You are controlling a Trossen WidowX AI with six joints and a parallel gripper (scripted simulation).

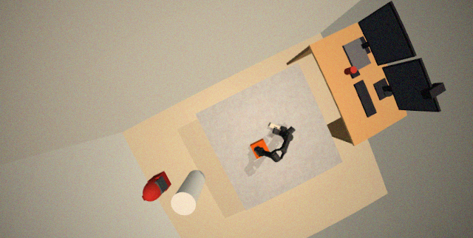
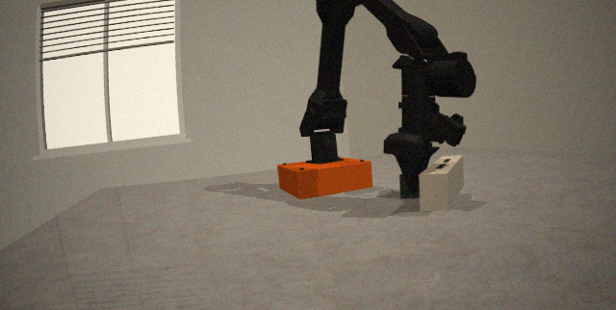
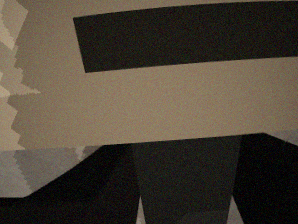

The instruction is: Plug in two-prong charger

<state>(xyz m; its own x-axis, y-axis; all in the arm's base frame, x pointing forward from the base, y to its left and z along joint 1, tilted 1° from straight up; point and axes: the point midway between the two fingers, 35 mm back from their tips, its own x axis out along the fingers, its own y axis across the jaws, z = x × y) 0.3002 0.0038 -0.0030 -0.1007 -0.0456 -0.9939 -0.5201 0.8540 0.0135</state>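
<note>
My gripper tip is now 10 mm to the right of the black two-prong charger, 10 mm below it and 10 mm short of it.
</note>
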